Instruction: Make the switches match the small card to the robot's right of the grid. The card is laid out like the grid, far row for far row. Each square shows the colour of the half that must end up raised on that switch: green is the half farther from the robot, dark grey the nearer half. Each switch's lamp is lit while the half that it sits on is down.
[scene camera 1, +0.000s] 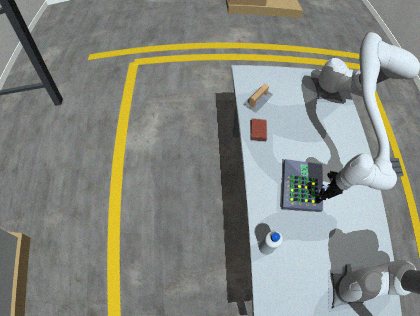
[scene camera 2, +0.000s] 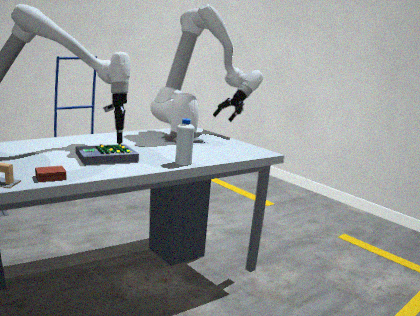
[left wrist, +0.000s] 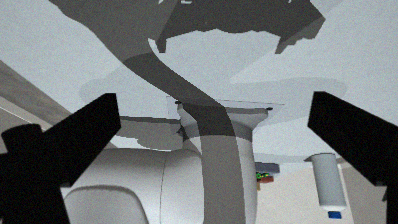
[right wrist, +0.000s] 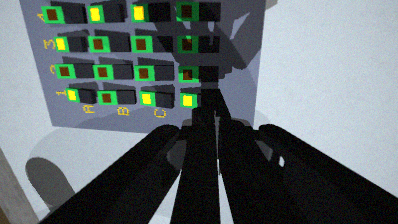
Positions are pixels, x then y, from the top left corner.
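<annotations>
The left gripper (left wrist: 214, 110) is 0.15 m from the lens, and a white bottle (left wrist: 328, 183) is 0.84 m from the lens.
</annotations>
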